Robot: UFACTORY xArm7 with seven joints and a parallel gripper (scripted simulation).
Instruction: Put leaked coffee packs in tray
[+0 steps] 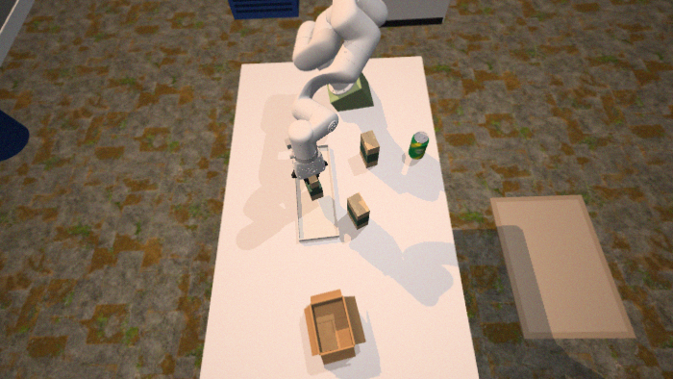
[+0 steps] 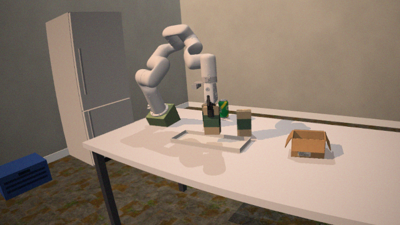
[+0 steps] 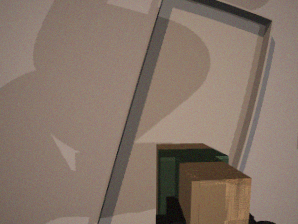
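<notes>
The tray is 16 cm below my hand and 2 cm behind it. The rest, counted from my hand: green can (44 cm to the left, 11 cm behind, 10 cm below); then cardboard box (48 cm ahead, 12 cm below, 1 cm to the right).
</notes>
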